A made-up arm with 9 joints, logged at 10 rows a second.
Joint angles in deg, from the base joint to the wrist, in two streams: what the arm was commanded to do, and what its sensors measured. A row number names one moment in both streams.
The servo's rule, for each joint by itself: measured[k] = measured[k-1] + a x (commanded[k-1-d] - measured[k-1]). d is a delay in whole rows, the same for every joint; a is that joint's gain. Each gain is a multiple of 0.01, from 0.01 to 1. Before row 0 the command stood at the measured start. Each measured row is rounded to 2 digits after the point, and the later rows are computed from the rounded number. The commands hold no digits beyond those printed.
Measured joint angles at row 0: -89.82, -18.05, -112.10, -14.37, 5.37, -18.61, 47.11, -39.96, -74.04
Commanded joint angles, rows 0 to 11: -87.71, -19.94, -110.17, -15.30, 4.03, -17.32, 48.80, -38.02, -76.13; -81.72, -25.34, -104.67, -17.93, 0.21, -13.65, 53.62, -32.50, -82.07; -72.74, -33.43, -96.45, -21.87, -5.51, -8.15, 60.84, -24.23, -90.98; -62.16, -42.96, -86.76, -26.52, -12.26, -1.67, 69.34, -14.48, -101.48; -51.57, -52.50, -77.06, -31.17, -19.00, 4.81, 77.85, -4.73, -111.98; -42.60, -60.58, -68.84, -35.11, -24.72, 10.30, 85.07, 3.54, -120.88; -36.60, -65.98, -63.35, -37.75, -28.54, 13.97, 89.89, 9.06, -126.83; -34.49, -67.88, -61.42, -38.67, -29.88, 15.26, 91.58, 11.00, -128.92; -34.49, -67.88, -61.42, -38.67, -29.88, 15.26, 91.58, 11.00, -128.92; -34.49, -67.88, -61.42, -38.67, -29.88, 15.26, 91.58, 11.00, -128.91; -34.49, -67.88, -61.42, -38.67, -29.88, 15.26, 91.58, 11.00, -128.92; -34.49, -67.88, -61.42, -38.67, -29.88, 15.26, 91.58, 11.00, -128.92
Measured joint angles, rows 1 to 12: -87.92, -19.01, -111.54, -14.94, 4.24, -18.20, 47.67, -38.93, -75.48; -82.34, -22.24, -109.55, -16.76, 0.85, -16.74, 49.63, -35.52, -80.03; -73.70, -27.95, -105.75, -19.88, -4.49, -13.99, 53.33, -29.54, -87.59; -63.31, -35.61, -100.24, -23.93, -11.02, -10.05, 58.61, -21.56, -97.17; -52.74, -44.22, -93.52, -28.35, -17.72, -5.29, 64.96, -12.64, -107.39; -43.61, -52.56, -86.36, -32.47, -23.60, -0.30, 71.60, -4.06, -116.70; -37.30, -59.40, -79.69, -35.69, -27.75, 4.27, 77.64, 2.89, -123.69; -34.77, -63.72, -74.39, -37.51, -29.54, 7.79, 82.24, 7.19, -127.30; -34.52, -65.84, -70.63, -38.22, -29.83, 10.18, 85.32, 9.21, -128.42; -34.49, -66.88, -67.96, -38.49, -29.87, 11.81, 87.39, 10.16, -128.76; -34.49, -67.39, -66.06, -38.60, -29.88, 12.91, 88.77, 10.61, -128.87; -34.49, -67.64, -64.71, -38.64, -29.88, 13.66, 89.70, 10.82, -128.90
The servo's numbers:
d 0
a 0.90 0.51 0.29 0.61 0.84 0.32 0.33 0.53 0.69

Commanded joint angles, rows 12 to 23: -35.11, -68.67, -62.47, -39.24, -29.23, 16.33, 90.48, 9.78, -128.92; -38.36, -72.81, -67.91, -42.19, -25.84, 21.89, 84.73, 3.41, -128.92; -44.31, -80.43, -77.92, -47.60, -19.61, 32.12, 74.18, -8.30, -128.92; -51.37, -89.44, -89.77, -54.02, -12.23, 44.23, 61.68, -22.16, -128.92; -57.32, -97.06, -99.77, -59.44, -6.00, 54.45, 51.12, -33.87, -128.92; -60.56, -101.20, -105.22, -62.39, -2.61, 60.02, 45.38, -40.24, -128.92; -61.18, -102.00, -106.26, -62.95, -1.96, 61.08, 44.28, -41.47, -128.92; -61.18, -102.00, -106.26, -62.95, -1.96, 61.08, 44.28, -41.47, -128.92; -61.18, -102.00, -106.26, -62.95, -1.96, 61.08, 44.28, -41.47, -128.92; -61.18, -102.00, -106.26, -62.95, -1.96, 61.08, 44.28, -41.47, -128.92; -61.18, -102.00, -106.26, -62.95, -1.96, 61.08, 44.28, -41.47, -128.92; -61.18, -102.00, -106.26, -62.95, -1.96, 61.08, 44.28, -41.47, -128.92
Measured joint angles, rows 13 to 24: -35.05, -68.17, -64.06, -39.01, -29.33, 14.51, 89.96, 10.27, -128.91; -38.03, -70.54, -65.18, -40.95, -26.40, 16.87, 88.23, 6.63, -128.92; -43.68, -75.58, -68.87, -45.01, -20.70, 21.75, 83.59, -1.28, -128.92; -50.60, -82.65, -74.93, -50.51, -13.59, 28.94, 76.36, -12.35, -128.92; -56.65, -90.00, -82.13, -55.96, -7.21, 37.10, 68.03, -23.76, -128.92; -60.17, -95.71, -88.83, -59.88, -3.35, 44.43, 60.56, -32.49, -128.92; -61.08, -98.92, -93.88, -61.75, -2.18, 49.76, 55.19, -37.25, -128.92; -61.17, -100.49, -97.47, -62.48, -2.00, 53.38, 51.59, -39.49, -128.92; -61.18, -101.26, -100.02, -62.77, -1.97, 55.84, 49.18, -40.54, -128.92; -61.18, -101.64, -101.83, -62.88, -1.96, 57.52, 47.56, -41.03, -128.92; -61.18, -101.82, -103.11, -62.92, -1.96, 58.66, 46.48, -41.26, -128.92; -61.18, -101.91, -104.02, -62.94, -1.96, 59.43, 45.75, -41.37, -128.92
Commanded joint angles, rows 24 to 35: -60.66, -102.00, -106.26, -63.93, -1.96, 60.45, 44.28, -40.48, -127.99; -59.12, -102.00, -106.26, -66.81, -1.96, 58.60, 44.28, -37.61, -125.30; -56.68, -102.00, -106.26, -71.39, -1.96, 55.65, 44.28, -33.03, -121.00; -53.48, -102.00, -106.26, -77.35, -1.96, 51.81, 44.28, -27.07, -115.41; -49.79, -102.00, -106.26, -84.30, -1.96, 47.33, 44.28, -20.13, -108.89; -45.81, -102.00, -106.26, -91.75, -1.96, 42.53, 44.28, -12.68, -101.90; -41.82, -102.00, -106.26, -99.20, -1.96, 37.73, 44.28, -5.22, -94.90; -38.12, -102.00, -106.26, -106.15, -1.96, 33.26, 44.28, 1.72, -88.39; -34.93, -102.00, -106.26, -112.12, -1.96, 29.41, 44.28, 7.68, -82.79; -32.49, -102.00, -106.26, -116.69, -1.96, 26.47, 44.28, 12.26, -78.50; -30.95, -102.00, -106.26, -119.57, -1.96, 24.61, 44.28, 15.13, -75.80; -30.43, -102.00, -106.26, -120.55, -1.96, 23.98, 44.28, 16.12, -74.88
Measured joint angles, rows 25 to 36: -60.71, -101.96, -104.67, -63.54, -1.96, 59.76, 45.26, -40.90, -128.28; -59.28, -101.98, -105.13, -65.53, -1.96, 59.39, 44.94, -39.16, -126.22; -56.94, -101.99, -105.46, -69.10, -1.96, 58.19, 44.72, -35.91, -122.62; -53.83, -102.00, -105.69, -74.13, -1.96, 56.15, 44.57, -31.22, -117.65; -50.19, -102.00, -105.86, -80.33, -1.96, 53.33, 44.47, -25.34, -111.61; -46.25, -102.00, -105.98, -87.30, -1.96, 49.87, 44.41, -18.63, -104.91; -42.26, -102.00, -106.06, -94.56, -1.96, 45.99, 44.37, -11.52, -98.00; -38.53, -102.00, -106.12, -101.63, -1.96, 41.92, 44.34, -4.50, -91.37; -35.29, -102.00, -106.16, -108.03, -1.96, 37.92, 44.32, 1.96, -85.45; -32.77, -102.00, -106.19, -113.31, -1.96, 34.26, 44.31, 7.42, -80.65; -31.13, -102.00, -106.21, -117.13, -1.96, 31.17, 44.30, 11.51, -77.30; -30.50, -102.00, -106.22, -119.22, -1.96, 28.87, 44.29, 13.95, -75.63
